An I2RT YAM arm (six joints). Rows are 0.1 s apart.
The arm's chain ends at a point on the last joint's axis. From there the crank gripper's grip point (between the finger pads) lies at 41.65 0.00 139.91 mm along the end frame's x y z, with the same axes.
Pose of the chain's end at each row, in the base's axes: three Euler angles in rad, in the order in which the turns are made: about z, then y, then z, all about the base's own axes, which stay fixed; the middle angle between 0 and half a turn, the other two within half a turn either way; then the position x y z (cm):
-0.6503 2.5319 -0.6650 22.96 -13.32 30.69
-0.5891 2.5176 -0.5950 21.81 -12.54 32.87
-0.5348 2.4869 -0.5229 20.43 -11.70 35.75
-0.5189 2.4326 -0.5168 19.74 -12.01 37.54
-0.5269 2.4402 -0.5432 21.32 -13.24 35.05
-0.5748 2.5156 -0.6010 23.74 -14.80 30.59
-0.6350 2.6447 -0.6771 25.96 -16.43 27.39
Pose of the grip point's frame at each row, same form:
-0.6503 2.5319 -0.6650 25.57 -18.57 17.32
-0.5891 2.5176 -0.5950 24.96 -17.46 19.49
-0.5348 2.4869 -0.5229 24.29 -16.37 22.47
-0.5189 2.4326 -0.5168 24.25 -16.95 24.57
-0.5269 2.4402 -0.5432 25.61 -18.28 22.04
-0.5748 2.5156 -0.6010 26.88 -19.70 17.20
-0.6350 2.6447 -0.6771 27.31 -20.69 13.49

